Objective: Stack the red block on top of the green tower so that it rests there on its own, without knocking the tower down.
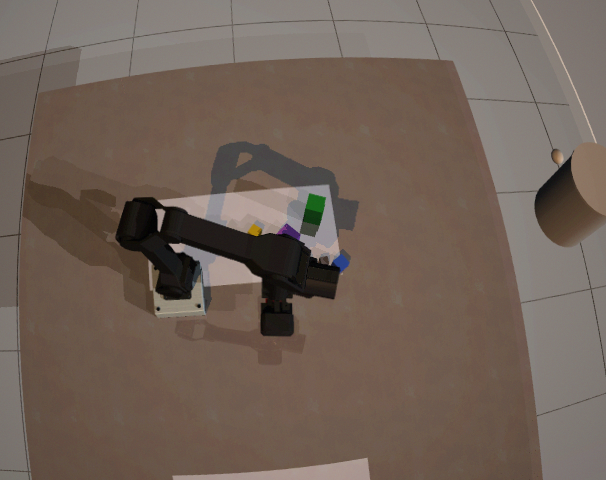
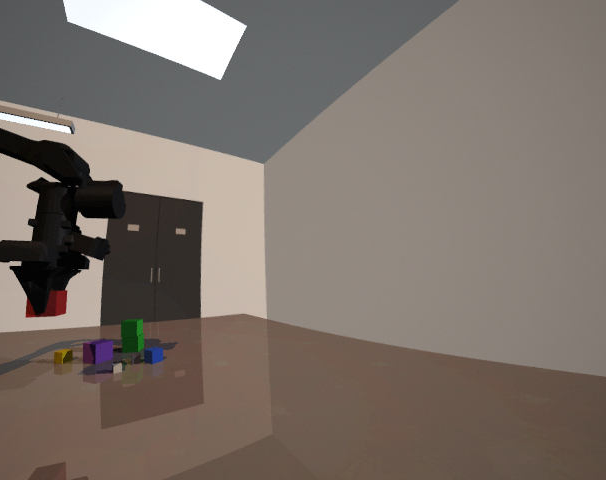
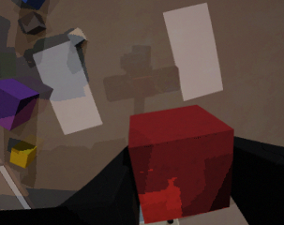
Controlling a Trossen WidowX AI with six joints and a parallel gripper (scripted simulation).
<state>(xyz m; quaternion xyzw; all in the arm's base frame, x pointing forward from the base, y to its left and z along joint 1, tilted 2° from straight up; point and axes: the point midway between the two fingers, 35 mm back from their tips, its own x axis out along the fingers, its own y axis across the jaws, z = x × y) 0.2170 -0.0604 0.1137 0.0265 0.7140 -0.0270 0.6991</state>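
The purple block is 4 cm ahead of my gripper tip, 17 cm to the left of it and 11 cm below it. Also, from my gripper tip: small white block 9 cm ahead, 6 cm to the left, 12 cm below; then red block 1 cm above; then small dark block 13 cm ahead, 11 cm to the left, 12 cm below.
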